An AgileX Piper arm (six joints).
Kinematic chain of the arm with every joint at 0, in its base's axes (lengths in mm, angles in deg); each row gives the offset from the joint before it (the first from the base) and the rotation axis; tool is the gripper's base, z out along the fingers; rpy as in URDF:
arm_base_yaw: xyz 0 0 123 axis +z
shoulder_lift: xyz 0 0 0 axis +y
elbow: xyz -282.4 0 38.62 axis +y
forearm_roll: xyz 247.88 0 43.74 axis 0.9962 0 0.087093
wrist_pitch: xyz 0 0 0 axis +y
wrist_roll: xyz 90.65 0 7.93 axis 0.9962 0 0.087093
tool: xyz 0 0 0 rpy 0 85 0
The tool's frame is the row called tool.
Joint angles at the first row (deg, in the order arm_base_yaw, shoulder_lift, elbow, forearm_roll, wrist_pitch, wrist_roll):
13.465, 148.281, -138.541, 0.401, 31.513, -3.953
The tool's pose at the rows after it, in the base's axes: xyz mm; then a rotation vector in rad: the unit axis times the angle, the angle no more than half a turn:
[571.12, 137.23, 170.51, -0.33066, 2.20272, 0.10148]
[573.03, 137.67, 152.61, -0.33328, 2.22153, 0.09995]
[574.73, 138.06, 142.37, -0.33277, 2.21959, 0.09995]
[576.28, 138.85, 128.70, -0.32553, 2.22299, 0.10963]
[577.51, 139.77, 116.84, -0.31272, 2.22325, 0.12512]
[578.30, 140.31, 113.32, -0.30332, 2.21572, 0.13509]
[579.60, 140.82, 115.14, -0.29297, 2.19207, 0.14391]
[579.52, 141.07, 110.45, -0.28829, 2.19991, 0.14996]
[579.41, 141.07, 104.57, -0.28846, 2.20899, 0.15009]
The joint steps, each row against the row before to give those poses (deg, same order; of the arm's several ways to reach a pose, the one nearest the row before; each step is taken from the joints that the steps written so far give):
0.000, 1.546, 0.002, 0.171, -0.288, 0.001
-0.001, 1.832, 0.004, 0.001, -0.748, -0.002
0.000, 1.150, -0.007, 0.000, -1.256, 0.000
0.001, 1.491, -0.005, 0.573, -1.372, 0.001
0.000, 1.315, 0.007, 0.916, -1.437, 0.000
0.000, 0.457, 0.002, 0.573, -0.974, 0.000
-0.001, 0.001, -0.003, 0.460, -1.431, -0.001
0.001, 0.461, -0.004, 0.399, -0.056, 0.001
-0.001, 0.569, 0.008, 0.059, -0.060, -0.001

